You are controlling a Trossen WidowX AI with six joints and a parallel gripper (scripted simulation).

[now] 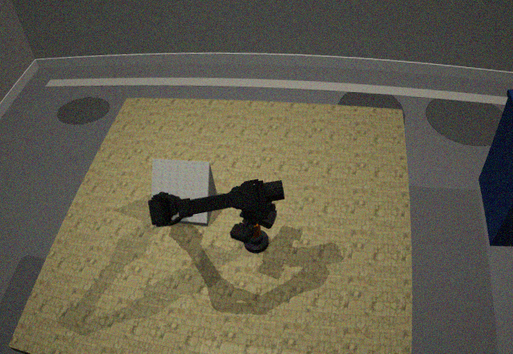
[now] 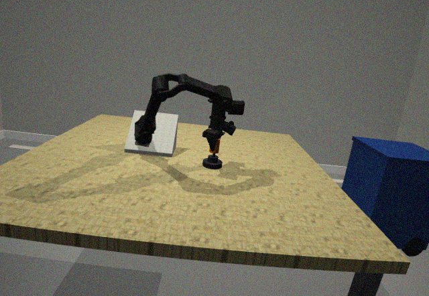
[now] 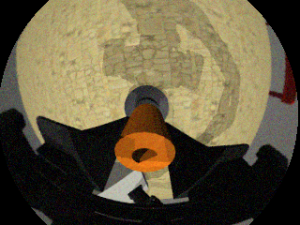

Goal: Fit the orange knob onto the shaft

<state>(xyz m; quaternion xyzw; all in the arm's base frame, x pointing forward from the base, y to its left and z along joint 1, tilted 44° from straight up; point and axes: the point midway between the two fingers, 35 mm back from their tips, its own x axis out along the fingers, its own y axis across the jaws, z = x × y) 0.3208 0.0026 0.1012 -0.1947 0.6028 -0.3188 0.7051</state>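
My gripper tip is now 20 mm below the orange knob. From my gripper tip the other things lie so: round pedestal (40 mm below).
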